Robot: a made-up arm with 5 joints.
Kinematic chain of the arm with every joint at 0, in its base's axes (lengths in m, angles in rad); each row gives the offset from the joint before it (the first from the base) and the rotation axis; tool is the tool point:
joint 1: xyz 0 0 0.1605 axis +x
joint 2: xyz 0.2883 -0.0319 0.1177 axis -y
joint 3: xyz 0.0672 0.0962 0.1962 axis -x
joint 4: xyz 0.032 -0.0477 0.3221 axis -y
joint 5: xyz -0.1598 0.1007 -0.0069 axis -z
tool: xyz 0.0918 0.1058 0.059
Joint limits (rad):
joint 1: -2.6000..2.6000
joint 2: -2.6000..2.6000
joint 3: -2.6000..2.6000
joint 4: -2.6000..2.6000
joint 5: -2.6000..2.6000
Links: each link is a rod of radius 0.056 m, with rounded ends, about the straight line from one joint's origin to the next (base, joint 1, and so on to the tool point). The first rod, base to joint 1, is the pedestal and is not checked.
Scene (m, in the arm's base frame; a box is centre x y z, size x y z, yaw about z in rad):
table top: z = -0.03
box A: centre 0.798 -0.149 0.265 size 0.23 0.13 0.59 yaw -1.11
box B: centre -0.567 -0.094 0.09 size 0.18 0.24 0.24 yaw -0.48
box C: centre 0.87 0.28 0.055 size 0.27 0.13 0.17 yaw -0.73
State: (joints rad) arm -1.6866 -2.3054 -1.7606 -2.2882 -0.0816
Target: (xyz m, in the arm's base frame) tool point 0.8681 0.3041 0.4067
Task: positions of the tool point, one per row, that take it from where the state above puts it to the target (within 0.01 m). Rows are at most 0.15 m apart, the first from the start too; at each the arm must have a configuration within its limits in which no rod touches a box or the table.
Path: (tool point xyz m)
1: 0.4538 -0.1085 0.5175
2: 0.5216 -0.0145 0.5239
3: 0.5785 0.0924 0.5035
4: 0.6973 0.0918 0.4563
5: 0.7973 0.1105 0.3789
6: 0.8688 0.1465 0.2804
7: 0.8814 0.1955 0.3148
8: 0.8822 0.2493 0.3572
9: 0.8681 0.3041 0.4067

